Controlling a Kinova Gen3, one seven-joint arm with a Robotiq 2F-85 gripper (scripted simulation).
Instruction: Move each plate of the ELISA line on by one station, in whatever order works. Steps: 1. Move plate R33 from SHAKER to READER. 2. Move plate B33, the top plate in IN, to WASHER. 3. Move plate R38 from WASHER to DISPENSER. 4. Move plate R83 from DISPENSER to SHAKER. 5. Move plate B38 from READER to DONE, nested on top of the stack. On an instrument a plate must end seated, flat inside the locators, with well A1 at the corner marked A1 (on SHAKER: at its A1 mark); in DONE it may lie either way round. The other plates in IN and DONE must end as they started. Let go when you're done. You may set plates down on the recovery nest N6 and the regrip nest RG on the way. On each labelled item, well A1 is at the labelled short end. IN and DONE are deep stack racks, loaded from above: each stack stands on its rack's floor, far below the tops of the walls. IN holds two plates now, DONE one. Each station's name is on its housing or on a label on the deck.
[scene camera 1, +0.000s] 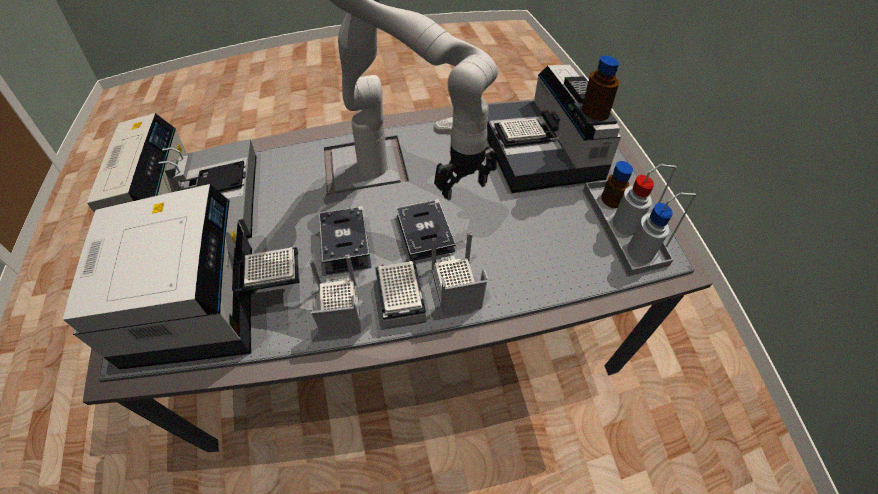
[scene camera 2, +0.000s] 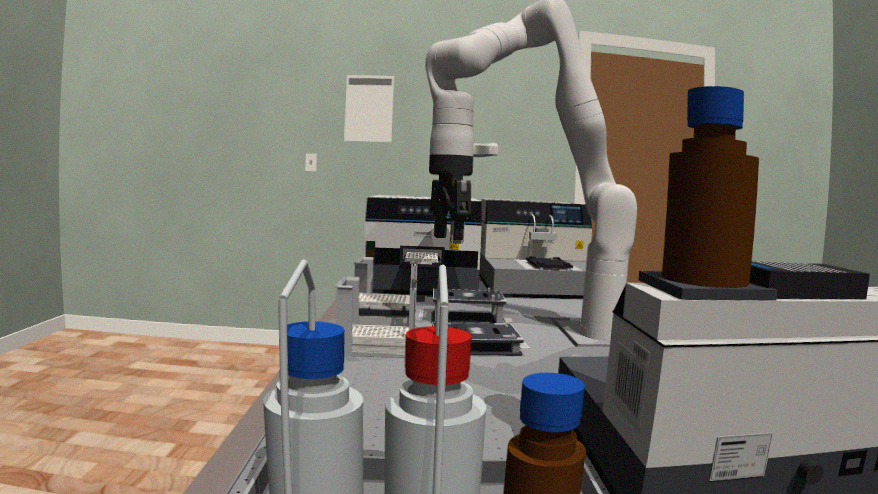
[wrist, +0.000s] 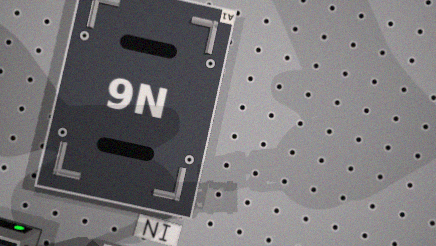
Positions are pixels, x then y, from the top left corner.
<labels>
my gripper: scene camera 1 464, 191; scene camera 2 448, 240; not seen in the wrist view (out of frame)
</labels>
